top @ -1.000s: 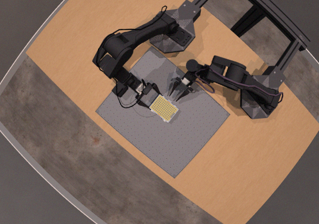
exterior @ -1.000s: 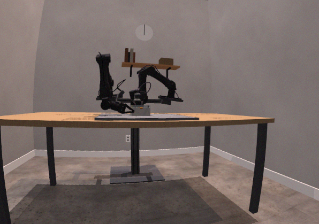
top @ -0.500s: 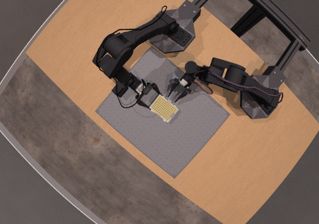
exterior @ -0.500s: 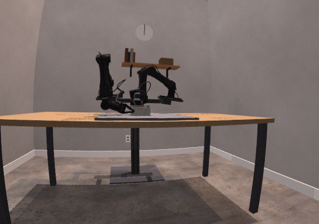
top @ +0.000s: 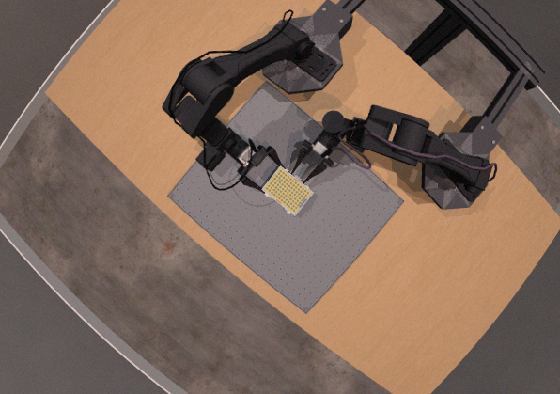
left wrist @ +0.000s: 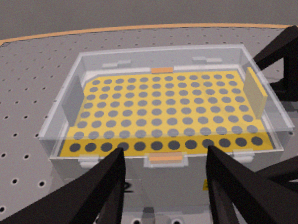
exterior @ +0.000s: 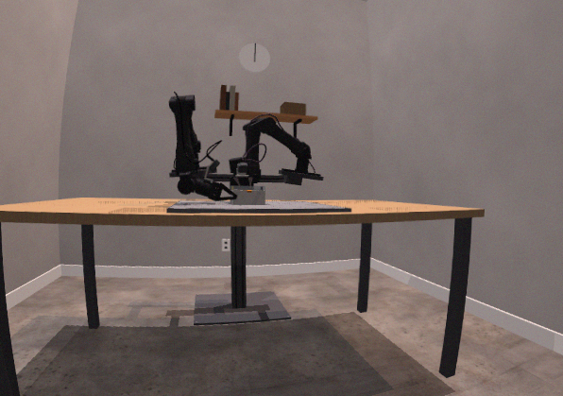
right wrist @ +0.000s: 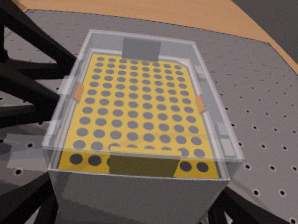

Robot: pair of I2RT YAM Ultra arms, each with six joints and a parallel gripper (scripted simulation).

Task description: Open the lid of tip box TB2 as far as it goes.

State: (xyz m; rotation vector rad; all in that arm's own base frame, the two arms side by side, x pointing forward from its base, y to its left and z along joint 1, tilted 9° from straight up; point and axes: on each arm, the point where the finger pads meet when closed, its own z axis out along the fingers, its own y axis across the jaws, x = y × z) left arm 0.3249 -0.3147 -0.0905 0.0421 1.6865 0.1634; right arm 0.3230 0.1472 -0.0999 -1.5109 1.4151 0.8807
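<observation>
Right now the holed insert is 5 cm ahead of my left hand. The rest, counted from my left hand: tip box: 5 cm ahead, 1 cm below.
The tip box is 50 mm to the left of my right hand and 10 mm above it. From my right hand the other things lie so: holed insert 50 mm to the left, 30 mm above.
</observation>
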